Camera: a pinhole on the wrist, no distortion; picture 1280 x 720 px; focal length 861.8 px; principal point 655.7 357.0 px. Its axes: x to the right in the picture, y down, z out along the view. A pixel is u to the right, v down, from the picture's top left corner.
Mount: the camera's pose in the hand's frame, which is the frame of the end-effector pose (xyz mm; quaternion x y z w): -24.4 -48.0 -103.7 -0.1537 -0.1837 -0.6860 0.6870
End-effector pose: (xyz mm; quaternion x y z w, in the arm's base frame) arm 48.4 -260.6 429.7 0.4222 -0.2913 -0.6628 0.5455
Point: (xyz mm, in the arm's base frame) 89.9 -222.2 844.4
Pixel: 167 155
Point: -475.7 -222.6 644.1
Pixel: 1156 339
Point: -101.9 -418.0 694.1
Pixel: 579 631
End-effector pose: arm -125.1 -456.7 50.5 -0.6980 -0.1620 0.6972 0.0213
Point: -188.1 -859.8 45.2
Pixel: 120 238
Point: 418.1 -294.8 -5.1
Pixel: behind the camera
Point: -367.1 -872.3 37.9
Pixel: 417 293
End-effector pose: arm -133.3 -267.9 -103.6 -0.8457 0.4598 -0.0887 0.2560
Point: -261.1 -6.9 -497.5
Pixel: 693 29
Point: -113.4 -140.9 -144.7
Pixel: 1114 66
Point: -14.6 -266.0 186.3
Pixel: behind the camera
